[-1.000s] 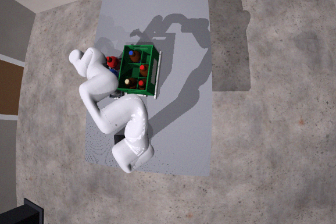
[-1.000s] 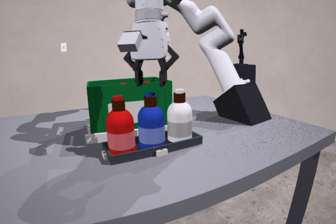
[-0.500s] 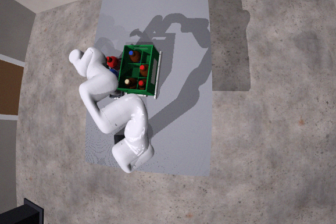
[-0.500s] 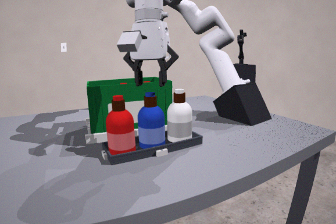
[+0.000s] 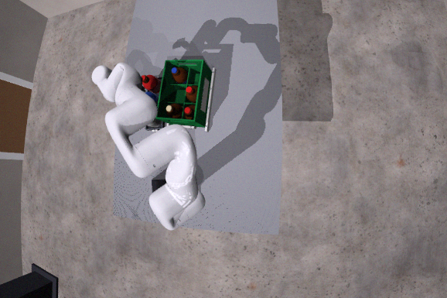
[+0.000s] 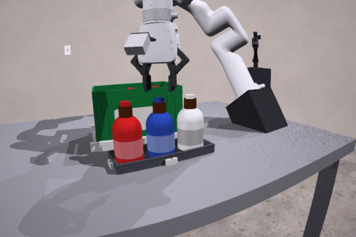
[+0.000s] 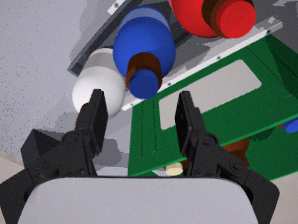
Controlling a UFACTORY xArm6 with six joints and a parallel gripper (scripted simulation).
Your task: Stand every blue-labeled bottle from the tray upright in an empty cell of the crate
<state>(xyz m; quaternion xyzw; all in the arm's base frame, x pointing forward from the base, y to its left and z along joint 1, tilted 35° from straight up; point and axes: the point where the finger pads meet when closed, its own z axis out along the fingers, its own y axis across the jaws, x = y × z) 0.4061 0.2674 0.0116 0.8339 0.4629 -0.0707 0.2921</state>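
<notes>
Now: hand 11 cm above the blue-labeled bottle. Round my hand: red bottle (9 cm ahead, 2 cm to the left, 11 cm below); then white bottle (9 cm behind, 2 cm to the right, 11 cm below); then dark tray (18 cm below).
</notes>
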